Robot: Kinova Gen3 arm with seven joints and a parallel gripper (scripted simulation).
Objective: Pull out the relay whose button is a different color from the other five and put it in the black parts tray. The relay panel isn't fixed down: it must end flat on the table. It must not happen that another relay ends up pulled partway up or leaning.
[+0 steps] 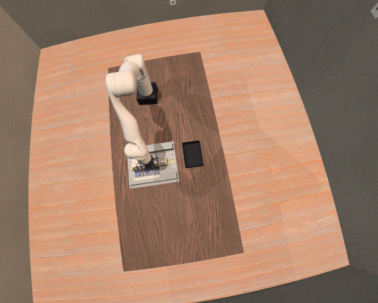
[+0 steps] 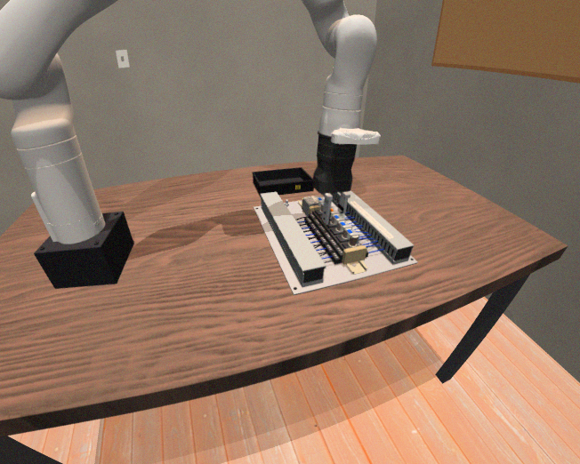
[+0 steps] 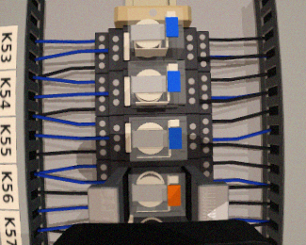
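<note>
My hand is 10 mm above the grey relay. From my hand the other things lie so: relay panel 40 mm below, 20 mm to the left; then black parts tray 290 mm to the left, 50 mm behind, 40 mm below.
</note>
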